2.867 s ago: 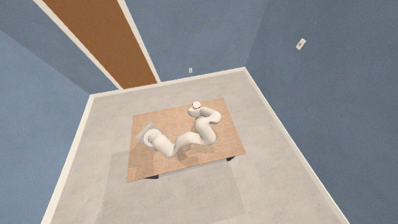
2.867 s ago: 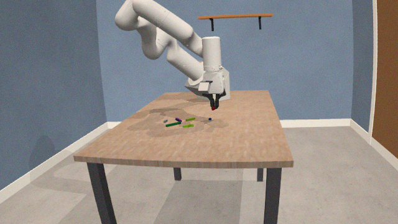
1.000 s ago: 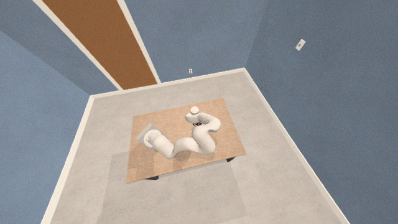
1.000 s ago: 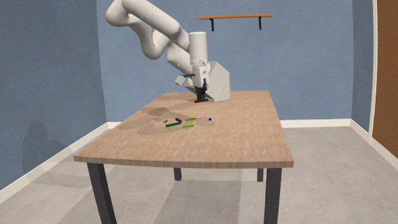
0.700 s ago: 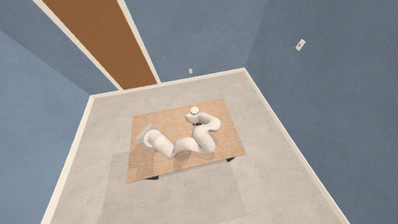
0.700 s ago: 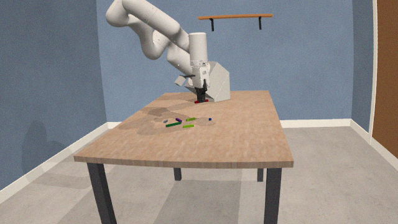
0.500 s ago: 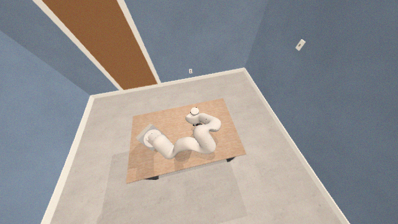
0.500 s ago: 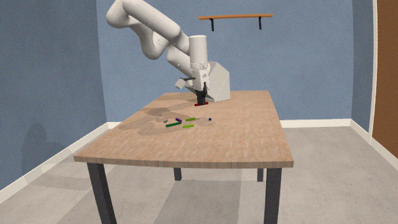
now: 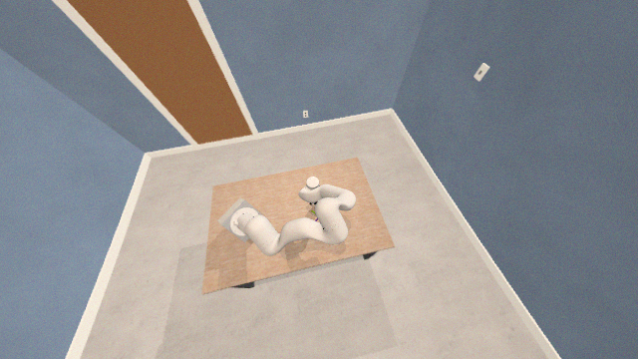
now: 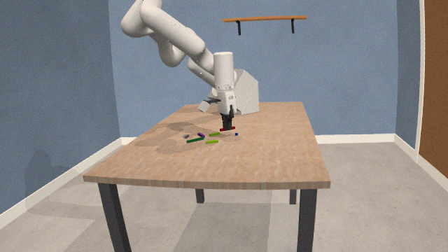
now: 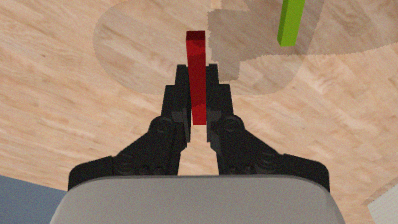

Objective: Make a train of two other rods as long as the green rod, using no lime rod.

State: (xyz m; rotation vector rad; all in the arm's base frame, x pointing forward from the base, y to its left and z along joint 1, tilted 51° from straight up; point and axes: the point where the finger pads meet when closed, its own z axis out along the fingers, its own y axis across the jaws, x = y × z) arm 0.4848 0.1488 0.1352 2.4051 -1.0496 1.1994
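Right now my hand is 20 mm past the blue rod, 40 mm to the right of it and 50 mm above it. From my hand the other things lie so: purple rod (30 mm behind, 120 mm to the right, 50 mm below); red rod (20 mm below); green rod (40 mm ahead, 140 mm to the right, 50 mm below).
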